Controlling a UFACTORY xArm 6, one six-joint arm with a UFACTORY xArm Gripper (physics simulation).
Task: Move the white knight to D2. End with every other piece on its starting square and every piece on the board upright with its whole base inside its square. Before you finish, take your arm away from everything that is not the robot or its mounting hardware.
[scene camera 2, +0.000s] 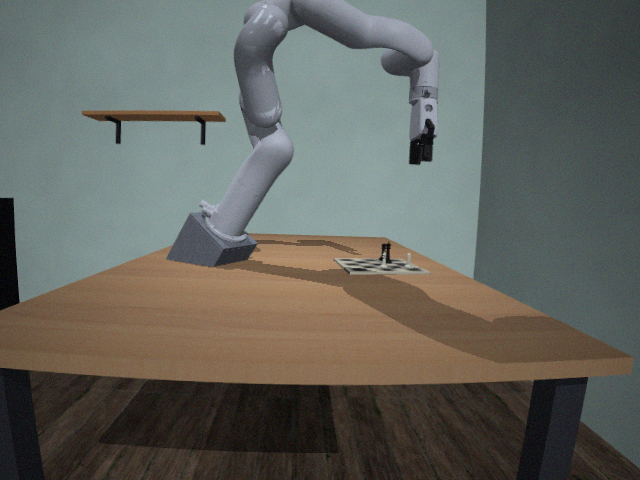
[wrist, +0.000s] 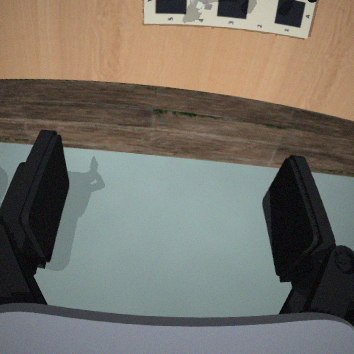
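Where they show: gripper, between the fingertips: (scene camera 2: 419, 163) (wrist: 172, 167); arm's base, origin of its link: (scene camera 2: 225, 228).
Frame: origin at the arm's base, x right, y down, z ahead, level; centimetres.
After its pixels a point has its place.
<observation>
The chessboard (scene camera 2: 390, 272) @[x 21.2, y 9.1, z 40.7 cm] (wrist: 245, 27) @[x 9.8, y 8.9, z 53.1 cm] lies flat on the table, and part of its A-file edge shows at the top of the wrist view. In the scene view, a white piece (scene camera 2: 383, 261) @[x 15.0, y 7.3, z 41.6 cm] stands near the board's middle and another white piece (scene camera 2: 408, 261) @[x 16.2, y 7.2, z 48.6 cm] stands towards its right side. Two dark pieces (scene camera 2: 384, 252) @[x 14.8, y 4.8, z 41.8 cm] (scene camera 2: 388, 252) @[x 8.1, y 5.8, z 46.4 cm] stand close together behind. Which white piece is the knight is too small to tell. Part of a white piece (wrist: 201, 5) @[x 15.6, y 5.0, z 49.0 cm] shows at the wrist view's top edge. My gripper (scene camera 2: 421, 161) @[x 18.7, y -19.6, z 49.0 cm] (wrist: 172, 167) @[x 18.7, y -19.6, z 49.0 cm] is open and empty, high above the board, fingers pointing down in the scene view.
The wooden table (scene camera 2: 206, 320) @[x 51.1, y 9.5, z -4.5 cm] (wrist: 90, 50) @[x 30.6, y 9.5, z 54.6 cm] carries the arm's grey angled base (scene camera 2: 193, 242) @[x 2.4, y 3.7, z -8.5 cm] at the left. A wall shelf (scene camera 2: 155, 115) hangs at the back left. The arm's shadow crosses the table. A wall stands at the right.
</observation>
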